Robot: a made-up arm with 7 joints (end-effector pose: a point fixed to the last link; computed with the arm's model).
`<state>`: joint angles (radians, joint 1 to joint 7).
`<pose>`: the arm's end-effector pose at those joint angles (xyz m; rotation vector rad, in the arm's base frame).
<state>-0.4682 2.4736 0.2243 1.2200 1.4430 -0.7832 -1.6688</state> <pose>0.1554 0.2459 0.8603 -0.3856 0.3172 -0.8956</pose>
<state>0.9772 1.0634 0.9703 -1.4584 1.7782 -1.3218 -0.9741</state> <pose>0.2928 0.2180 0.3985 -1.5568 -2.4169 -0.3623</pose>
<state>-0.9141 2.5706 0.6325 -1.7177 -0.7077 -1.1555 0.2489</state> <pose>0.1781 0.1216 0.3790 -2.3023 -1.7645 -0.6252</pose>
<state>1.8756 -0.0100 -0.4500 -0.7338 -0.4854 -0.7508 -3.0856</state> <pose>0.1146 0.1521 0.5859 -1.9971 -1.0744 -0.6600</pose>
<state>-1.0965 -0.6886 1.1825 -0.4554 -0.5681 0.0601 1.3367</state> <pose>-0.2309 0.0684 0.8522 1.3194 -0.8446 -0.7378</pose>
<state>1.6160 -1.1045 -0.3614 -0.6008 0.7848 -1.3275 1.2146</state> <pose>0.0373 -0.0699 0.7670 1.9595 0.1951 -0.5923</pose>
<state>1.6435 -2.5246 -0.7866 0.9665 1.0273 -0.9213 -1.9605</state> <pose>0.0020 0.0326 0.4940 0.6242 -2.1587 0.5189</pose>
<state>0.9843 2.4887 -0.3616 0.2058 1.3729 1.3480 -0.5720</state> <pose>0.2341 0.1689 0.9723 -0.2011 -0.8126 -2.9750</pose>
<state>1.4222 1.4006 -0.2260 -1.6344 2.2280 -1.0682 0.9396</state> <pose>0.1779 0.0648 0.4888 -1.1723 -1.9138 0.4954</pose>
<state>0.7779 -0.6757 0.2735 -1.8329 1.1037 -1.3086 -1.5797</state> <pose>0.2536 0.3201 0.5429 -1.6377 -0.2088 -0.9996</pose>
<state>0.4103 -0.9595 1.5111 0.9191 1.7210 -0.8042 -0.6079</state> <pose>-0.1870 0.2432 0.5879 -1.5099 0.3261 1.0539</pose>
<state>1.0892 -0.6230 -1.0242 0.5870 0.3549 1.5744 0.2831</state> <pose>-0.1240 0.0501 0.6897 1.4337 -1.0993 -0.3990</pose>
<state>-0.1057 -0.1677 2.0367 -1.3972 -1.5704 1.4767 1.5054</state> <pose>0.1045 0.1774 0.6505 -0.8955 0.8587 -0.2782</pose>
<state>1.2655 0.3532 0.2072 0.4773 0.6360 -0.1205 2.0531</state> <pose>0.1465 -0.0545 0.8272 1.1293 0.5532 0.2496</pose>
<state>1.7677 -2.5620 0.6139 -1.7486 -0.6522 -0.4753 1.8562</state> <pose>0.3352 0.2925 0.7358 -0.0935 1.9214 -0.2922</pose>
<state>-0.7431 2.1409 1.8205 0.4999 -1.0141 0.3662 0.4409</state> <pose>0.1126 -0.0548 0.5584 2.5147 0.7494 0.4193</pose>
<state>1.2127 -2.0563 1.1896 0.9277 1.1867 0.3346 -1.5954</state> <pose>0.0418 0.3597 0.4970 -1.3553 -1.2615 -0.3974</pose>
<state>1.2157 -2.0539 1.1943 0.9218 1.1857 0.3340 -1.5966</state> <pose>0.0445 0.3595 0.4954 -1.3670 -1.2604 -0.4015</pose>
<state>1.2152 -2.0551 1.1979 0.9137 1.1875 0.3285 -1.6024</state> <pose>0.0465 0.3595 0.4942 -1.3832 -1.2501 -0.4013</pose>
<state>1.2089 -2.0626 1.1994 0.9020 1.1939 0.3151 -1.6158</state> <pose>0.0473 0.3601 0.4936 -1.4062 -1.2245 -0.3943</pose>
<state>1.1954 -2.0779 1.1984 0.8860 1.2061 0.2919 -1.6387</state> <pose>0.0464 0.3611 0.4940 -1.4373 -1.1799 -0.3777</pose>
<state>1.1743 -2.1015 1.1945 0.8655 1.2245 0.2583 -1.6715</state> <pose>0.0437 0.3626 0.4953 -1.4756 -1.1153 -0.3496</pose>
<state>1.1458 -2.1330 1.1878 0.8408 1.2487 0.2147 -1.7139</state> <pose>0.0393 0.3645 0.4979 -1.5194 -1.0312 -0.3087</pose>
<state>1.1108 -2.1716 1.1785 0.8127 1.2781 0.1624 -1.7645</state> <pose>0.0331 0.3666 0.5018 -1.5655 -0.9306 -0.2541</pose>
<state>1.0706 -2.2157 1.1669 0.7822 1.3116 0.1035 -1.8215</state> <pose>0.0255 0.3688 0.5072 -1.6104 -0.8179 -0.1862</pose>
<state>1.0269 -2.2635 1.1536 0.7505 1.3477 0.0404 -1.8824</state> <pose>0.0170 0.3710 0.5143 -1.6504 -0.6984 -0.1068</pose>
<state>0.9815 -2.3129 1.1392 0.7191 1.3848 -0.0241 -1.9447</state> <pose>0.0082 0.3729 0.5231 -1.6825 -0.5780 -0.0188</pose>
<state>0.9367 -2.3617 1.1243 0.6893 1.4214 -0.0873 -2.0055</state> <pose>-0.0003 0.3745 0.5332 -1.7046 -0.4629 0.0732</pose>
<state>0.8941 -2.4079 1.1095 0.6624 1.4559 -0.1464 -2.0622</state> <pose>-0.0079 0.3757 0.5442 -1.7165 -0.3582 0.1640</pose>
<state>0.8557 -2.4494 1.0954 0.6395 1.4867 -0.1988 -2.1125</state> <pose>-0.0141 0.3766 0.5553 -1.7195 -0.2685 0.2478</pose>
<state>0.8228 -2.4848 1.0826 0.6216 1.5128 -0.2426 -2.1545</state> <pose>-0.0190 0.3770 0.5657 -1.7156 -0.1965 0.3201</pose>
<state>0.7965 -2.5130 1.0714 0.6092 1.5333 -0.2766 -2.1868</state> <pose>-0.0226 0.3772 0.5747 -1.7074 -0.1435 0.3771</pose>
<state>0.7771 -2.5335 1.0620 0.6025 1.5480 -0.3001 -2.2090</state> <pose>-0.0251 0.3772 0.5817 -1.6976 -0.1094 0.4169</pose>
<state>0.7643 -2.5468 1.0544 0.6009 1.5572 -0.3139 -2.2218</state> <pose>-0.0269 0.3772 0.5866 -1.6879 -0.0921 0.4403</pose>
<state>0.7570 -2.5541 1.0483 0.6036 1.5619 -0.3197 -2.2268</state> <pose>-0.0281 0.3771 0.5898 -1.6788 -0.0883 0.4500</pose>
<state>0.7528 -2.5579 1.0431 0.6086 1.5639 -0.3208 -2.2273</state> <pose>-0.0291 0.3770 0.5920 -1.6704 -0.0920 0.4516</pose>
